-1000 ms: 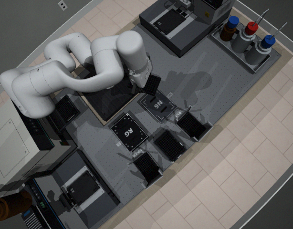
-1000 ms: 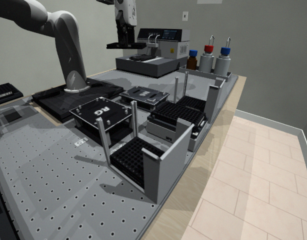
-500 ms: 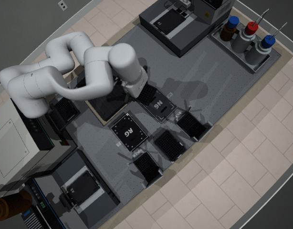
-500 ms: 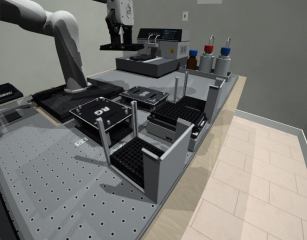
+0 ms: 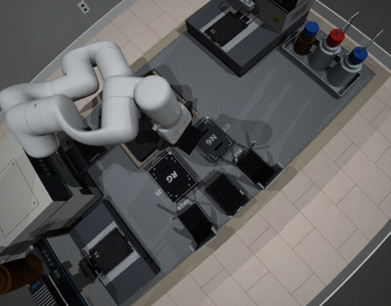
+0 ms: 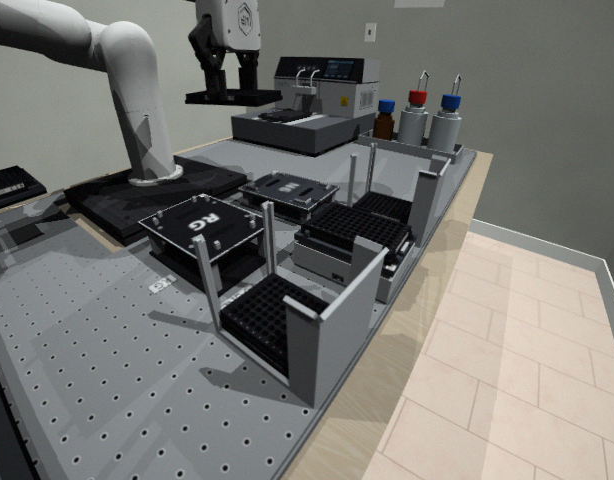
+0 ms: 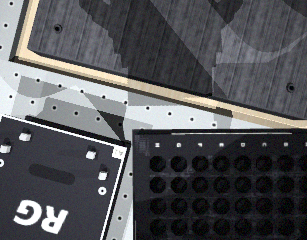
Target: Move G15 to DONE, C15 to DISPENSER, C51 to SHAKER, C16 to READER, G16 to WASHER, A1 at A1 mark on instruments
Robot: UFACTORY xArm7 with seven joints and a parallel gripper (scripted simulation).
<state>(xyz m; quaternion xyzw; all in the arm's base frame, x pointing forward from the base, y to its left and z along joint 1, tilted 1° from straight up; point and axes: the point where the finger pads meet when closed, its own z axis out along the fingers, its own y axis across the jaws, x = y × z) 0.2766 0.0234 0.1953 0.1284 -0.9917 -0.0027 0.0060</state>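
My gripper is now 5 cm short of the RG nest, 13 cm to the left of it and 17 cm above it. Round my hand: RG deck label (5 cm ahead, 21 cm to the right, 22 cm below); then N6 nest (4 cm ahead, 8 cm to the left, 19 cm below).
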